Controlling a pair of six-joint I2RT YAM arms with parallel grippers.
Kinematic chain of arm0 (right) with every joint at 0, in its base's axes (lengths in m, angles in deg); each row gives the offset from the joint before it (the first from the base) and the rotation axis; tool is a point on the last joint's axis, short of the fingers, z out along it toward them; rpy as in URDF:
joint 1: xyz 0 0 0.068 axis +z
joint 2: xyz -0.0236 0.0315 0.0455 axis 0.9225 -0.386 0
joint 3: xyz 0.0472 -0.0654 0.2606 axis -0.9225 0.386 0
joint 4: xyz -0.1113 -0.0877 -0.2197 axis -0.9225 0.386 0
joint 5: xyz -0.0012 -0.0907 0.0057 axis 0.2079 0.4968 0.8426
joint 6: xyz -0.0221 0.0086 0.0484 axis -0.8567 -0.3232 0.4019
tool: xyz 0 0 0 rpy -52.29 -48.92 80.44
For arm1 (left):
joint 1: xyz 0 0 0.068 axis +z
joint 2: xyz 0.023 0.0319 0.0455 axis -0.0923 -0.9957 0
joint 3: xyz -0.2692 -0.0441 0.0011 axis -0.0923 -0.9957 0
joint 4: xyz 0.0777 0.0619 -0.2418 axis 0.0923 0.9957 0
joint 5: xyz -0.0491 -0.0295 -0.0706 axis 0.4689 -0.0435 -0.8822
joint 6: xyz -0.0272 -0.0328 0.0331 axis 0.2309 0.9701 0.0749
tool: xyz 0 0 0 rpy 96.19 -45.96 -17.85
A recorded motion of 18 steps. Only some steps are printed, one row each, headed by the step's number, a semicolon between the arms.
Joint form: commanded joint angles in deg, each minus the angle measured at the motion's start. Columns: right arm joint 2, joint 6, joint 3, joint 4, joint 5, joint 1; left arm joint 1, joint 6, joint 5, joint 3, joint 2, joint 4.
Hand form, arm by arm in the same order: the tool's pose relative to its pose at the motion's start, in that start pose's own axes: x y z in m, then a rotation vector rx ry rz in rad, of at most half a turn. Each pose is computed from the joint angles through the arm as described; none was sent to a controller.
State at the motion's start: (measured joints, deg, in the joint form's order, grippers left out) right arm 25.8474 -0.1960 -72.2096 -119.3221 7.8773 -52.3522; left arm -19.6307 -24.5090 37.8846 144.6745 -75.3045 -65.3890
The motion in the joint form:
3: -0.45 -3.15 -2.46 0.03 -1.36 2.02; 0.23 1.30 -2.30 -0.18 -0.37 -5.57
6: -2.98 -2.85 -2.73 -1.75 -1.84 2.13; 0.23 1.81 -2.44 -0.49 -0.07 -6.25
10: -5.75 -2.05 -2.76 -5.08 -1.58 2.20; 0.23 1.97 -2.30 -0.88 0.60 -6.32
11: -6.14 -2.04 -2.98 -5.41 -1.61 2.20; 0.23 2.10 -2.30 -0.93 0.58 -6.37
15: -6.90 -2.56 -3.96 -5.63 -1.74 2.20; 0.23 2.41 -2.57 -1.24 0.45 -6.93
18: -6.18 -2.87 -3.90 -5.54 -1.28 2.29; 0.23 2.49 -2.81 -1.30 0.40 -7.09
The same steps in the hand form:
3: -0.0116 0.0068 0.0080 -0.0631 -0.0201 -0.0716; -0.0054 -0.0049 0.0004 0.0715 -0.0159 0.0376
6: -0.0078 0.0035 0.0133 -0.0722 -0.0113 -0.0617; -0.0049 -0.0058 -0.0006 0.0793 -0.0193 0.0369
10: -0.0045 -0.0002 0.0184 -0.0705 -0.0199 -0.0533; -0.0036 -0.0073 -0.0027 0.0810 -0.0240 0.0383
11: -0.0050 -0.0007 0.0194 -0.0714 -0.0221 -0.0547; -0.0035 -0.0070 -0.0026 0.0809 -0.0237 0.0358
15: -0.0083 -0.0019 0.0225 -0.0747 -0.0283 -0.0680; -0.0029 -0.0057 -0.0019 0.0851 -0.0209 0.0320
18: -0.0103 -0.0006 0.0212 -0.0697 -0.0380 -0.0786; -0.0027 -0.0054 -0.0017 0.0882 -0.0180 0.0314

